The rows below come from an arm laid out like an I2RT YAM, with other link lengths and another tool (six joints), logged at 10 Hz.
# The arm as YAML. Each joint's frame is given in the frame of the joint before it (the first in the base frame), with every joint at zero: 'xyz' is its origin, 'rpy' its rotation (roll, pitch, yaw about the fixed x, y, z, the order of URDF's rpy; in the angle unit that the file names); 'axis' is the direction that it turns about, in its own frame. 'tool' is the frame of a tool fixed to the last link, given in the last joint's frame.
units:
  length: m
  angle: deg
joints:
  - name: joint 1
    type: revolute
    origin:
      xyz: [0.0, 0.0, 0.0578]
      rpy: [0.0, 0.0, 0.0]
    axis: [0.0, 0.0, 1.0]
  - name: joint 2
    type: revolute
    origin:
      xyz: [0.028, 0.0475, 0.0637]
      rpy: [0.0, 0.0, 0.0]
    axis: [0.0, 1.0, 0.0]
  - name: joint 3
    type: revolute
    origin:
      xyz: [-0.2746, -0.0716, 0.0]
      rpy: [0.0, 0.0, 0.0]
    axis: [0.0, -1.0, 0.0]
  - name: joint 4
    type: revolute
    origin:
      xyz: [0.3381, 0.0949, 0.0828]
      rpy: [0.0, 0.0, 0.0]
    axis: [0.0, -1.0, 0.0]
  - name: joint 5
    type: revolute
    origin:
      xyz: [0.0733, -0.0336, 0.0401]
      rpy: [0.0, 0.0, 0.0]
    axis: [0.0, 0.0, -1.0]
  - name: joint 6
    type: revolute
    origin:
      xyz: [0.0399, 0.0, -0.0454]
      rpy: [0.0, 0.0, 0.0]
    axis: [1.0, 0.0, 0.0]
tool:
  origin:
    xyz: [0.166, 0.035, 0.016]
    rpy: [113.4, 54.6, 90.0]
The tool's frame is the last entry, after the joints.
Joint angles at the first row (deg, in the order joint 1, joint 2, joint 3, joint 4, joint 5, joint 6):
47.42 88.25 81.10 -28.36 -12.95 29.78
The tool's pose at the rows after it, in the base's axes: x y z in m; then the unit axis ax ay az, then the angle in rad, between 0 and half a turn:
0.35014 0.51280 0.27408 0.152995 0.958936 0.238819 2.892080
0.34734 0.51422 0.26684 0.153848 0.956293 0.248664 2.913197
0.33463 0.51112 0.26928 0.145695 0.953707 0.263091 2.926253
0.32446 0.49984 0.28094 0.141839 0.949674 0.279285 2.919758
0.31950 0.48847 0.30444 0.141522 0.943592 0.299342 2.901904
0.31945 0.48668 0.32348 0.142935 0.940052 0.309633 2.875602
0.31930 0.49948 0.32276 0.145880 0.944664 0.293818 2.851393
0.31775 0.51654 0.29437 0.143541 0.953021 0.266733 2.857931
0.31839 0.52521 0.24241 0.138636 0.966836 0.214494 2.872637
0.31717 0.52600 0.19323 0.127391 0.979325 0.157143 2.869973
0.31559 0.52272 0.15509 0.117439 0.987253 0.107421 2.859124
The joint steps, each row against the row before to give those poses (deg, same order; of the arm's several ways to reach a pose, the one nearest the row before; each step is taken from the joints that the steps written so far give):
-1.36 3.08 -0.22 1.38 -0.07 3.23
-0.06 -0.42 -2.16 2.29 -1.26 1.12
0.17 -2.51 -3.08 1.73 -1.60 0.44
-0.39 -3.93 -3.20 1.09 -1.07 0.06
-0.70 -3.52 -1.15 0.22 -0.81 0.16
0.13 -0.92 1.16 -0.24 0.77 -0.03
2.08 2.40 3.01 -1.51 3.58 -0.26
2.01 3.70 1.03 -0.28 2.43 -0.20
1.18 4.39 0.02 -1.55 2.34 -1.44
0.94 3.83 0.00 -2.15 2.82 -2.49
0.81 2.97 0.07 -1.88 2.95 -2.08

